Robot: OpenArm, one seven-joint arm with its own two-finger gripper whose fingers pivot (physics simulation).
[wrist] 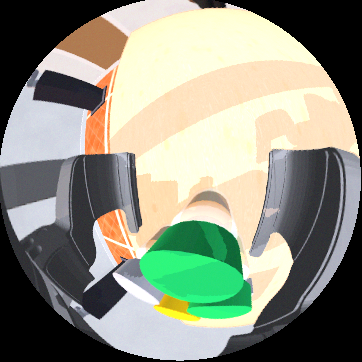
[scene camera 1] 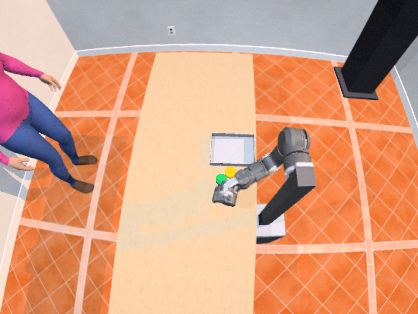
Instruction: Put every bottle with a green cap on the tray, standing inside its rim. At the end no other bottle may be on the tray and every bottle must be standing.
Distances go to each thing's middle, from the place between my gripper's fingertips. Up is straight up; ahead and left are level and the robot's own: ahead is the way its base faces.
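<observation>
Gripper 6 cm above the grey tray point(scene camera 1: 227, 149), 29 cm to the left of it, 5 cm past it.
</observation>
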